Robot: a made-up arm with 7 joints.
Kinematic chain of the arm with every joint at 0, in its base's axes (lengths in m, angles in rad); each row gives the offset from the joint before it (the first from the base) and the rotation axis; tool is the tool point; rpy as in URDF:
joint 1: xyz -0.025 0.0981 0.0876 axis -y
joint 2: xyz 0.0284 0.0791 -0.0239 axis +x
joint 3: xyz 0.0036 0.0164 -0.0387 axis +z
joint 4: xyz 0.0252 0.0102 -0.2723 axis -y
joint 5: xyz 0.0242 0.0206 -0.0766 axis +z
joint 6: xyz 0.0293 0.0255 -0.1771 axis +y
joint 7: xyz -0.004 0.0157 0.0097 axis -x
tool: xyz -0.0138 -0.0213 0.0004 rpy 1.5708 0 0
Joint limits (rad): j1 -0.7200..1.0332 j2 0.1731..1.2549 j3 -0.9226..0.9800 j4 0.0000..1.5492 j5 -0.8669..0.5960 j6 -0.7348..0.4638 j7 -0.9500..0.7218
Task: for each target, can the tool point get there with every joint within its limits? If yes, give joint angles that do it. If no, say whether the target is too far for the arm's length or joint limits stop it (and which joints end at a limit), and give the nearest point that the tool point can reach.
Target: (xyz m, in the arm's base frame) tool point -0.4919 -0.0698 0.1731
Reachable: no: joint limits stop it (at a limit: joint 1, joint 2, joint 3, joint 4, joint 5, joint 6, joint 7) | nearest point -0.0712 0.0579 -0.2780 | short by 0.630 m
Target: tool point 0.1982 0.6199 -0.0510
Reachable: yes | joints 0.3459 0.7177 0.7478 0.9369 0.2999 -0.0854 0.5163
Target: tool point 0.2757 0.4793 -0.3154
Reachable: yes | joints 0.3314 0.3474 0.4321 0.4057 0.0213 -0.2644 -0.2638
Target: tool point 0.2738 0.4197 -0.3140
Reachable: yes | joints 0.0544 0.2977 0.1754 0.8880 -0.0355 -0.5191 -0.7693
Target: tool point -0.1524 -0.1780 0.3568
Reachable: no: joint limits stop it (at a limit: joint 1, joint 2, joint 3, joint 4, joint 5, joint 6, joint 7) | nearest point 0.3649 0.0238 0.1324 | short by 0.599 m
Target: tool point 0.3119 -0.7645 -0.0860
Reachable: no: too far | nearest point 0.3239 0.0238 -0.0922 | short by 0.788 m
